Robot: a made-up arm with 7 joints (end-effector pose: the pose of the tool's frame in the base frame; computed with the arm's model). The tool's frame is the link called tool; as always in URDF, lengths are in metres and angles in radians.
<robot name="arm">
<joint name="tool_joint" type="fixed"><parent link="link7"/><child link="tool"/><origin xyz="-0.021 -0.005 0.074" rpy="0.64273 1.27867 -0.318"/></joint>
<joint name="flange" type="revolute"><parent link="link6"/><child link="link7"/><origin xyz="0.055 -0.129 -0.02"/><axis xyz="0.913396 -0.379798 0.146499"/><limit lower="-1.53" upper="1.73" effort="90" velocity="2.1"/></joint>
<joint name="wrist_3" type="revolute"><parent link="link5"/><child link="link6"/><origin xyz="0.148 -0.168 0.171"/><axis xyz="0 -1 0"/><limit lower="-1.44" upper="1.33" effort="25" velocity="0.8"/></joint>
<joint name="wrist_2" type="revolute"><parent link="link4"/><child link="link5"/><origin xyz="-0.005 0.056 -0.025"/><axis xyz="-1 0 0"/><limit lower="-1.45" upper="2.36" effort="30" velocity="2.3"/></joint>
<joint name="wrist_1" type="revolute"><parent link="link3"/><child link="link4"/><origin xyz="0.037 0.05 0.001"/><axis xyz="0 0 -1"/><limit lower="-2.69" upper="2.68" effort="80" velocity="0.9"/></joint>
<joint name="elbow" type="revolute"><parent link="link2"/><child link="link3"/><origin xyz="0.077 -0.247 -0.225"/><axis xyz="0 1 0"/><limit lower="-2.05" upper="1.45" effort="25" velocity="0.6"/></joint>
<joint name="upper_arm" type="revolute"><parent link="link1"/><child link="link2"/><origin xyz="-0.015 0.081 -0.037"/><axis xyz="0 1 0"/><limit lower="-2.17" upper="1.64" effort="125" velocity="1.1"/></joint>
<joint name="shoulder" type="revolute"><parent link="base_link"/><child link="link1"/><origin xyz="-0.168 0.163 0.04"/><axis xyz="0 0 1"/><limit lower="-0.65" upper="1.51" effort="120" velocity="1"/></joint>
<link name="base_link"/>
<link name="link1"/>
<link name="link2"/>
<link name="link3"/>
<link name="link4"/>
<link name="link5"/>
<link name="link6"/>
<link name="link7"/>
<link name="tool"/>
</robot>
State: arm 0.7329 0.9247 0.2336 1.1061 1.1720 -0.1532 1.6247
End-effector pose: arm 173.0 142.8 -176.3 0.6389 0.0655 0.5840 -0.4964
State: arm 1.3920 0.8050 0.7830 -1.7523 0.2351 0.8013 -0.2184
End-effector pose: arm -184.7 315.8 -390.8 0.0425 -0.1832 0.8704 0.4551
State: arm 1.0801 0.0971 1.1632 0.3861 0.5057 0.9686 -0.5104
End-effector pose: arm 206.4 394.9 -259.5 0.8484 -0.4267 0.3021 -0.0826
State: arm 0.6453 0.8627 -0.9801 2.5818 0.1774 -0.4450 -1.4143
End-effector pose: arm -398.0 -145.7 -72.6 0.2678 -0.1539 -0.5982 0.7394
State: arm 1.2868 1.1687 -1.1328 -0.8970 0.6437 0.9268 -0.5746
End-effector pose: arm -166.9 108.4 165.8 0.7780 0.0254 0.0510 0.6256
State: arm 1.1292 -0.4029 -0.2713 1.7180 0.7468 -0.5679 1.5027
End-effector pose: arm -8.4 -65.9 15.1 0.3333 0.8791 0.3240 -0.1053
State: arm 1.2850 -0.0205 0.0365 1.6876 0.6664 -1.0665 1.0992
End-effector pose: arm 63.7 54.0 103.3 0.3515 0.6034 0.4687 -0.5409
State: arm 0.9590 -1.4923 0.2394 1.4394 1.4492 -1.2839 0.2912
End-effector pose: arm 61.4 -10.3 384.3 0.1715 0.4440 0.6771 -0.5613
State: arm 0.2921 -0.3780 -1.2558 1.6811 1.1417 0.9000 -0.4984
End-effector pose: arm -273.8 -147.4 -13.0 0.3868 0.5740 -0.1097 -0.7133
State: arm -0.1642 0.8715 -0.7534 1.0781 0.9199 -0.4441 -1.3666
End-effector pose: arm -158.1 -128.7 22.5 0.2241 0.3753 -0.4265 0.7919
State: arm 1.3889 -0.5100 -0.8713 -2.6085 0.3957 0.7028 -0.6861
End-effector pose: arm -230.6 33.0 -151.8 0.1623 -0.1567 -0.5955 0.7711
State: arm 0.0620 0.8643 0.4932 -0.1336 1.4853 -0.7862 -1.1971
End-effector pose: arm -50.2 250.8 -367.6 0.0925 -0.9512 0.0817 -0.2829
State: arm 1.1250 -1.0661 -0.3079 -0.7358 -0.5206 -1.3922 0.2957
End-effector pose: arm 168.1 384.1 326.2 0.7415 -0.3188 0.5245 0.2709
